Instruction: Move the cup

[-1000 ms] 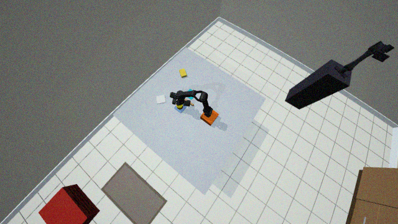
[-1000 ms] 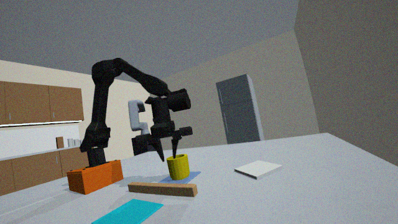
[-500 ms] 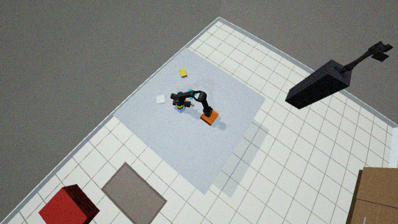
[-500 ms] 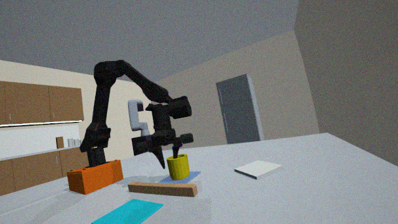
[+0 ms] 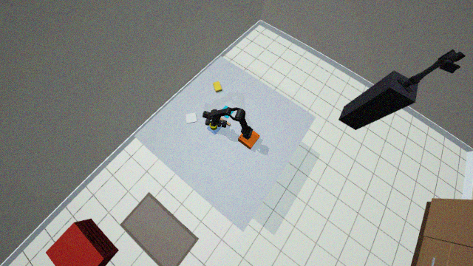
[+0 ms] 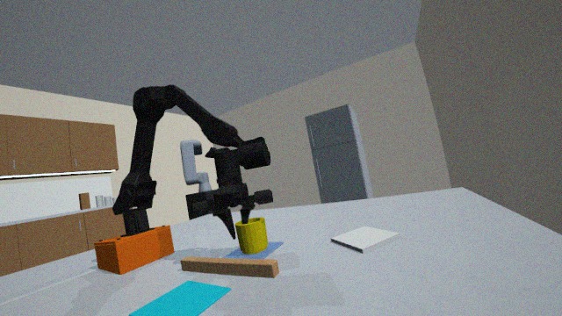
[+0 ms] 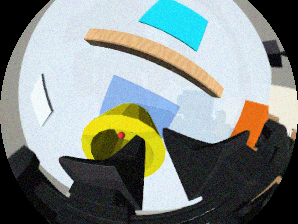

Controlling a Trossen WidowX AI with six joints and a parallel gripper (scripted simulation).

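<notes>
The cyan pad lies 190 mm to the right of my gripper tip, 40 mm below it and 20 mm ahead of it. From my gripper tip the other things lie so: white pad (270 mm ahead, 60 mm to the left, 30 mm below); wooden bar (90 mm to the right, 30 mm below, 20 mm ahead); yellow cup (20 mm ahead, 10 mm to the left).
</notes>
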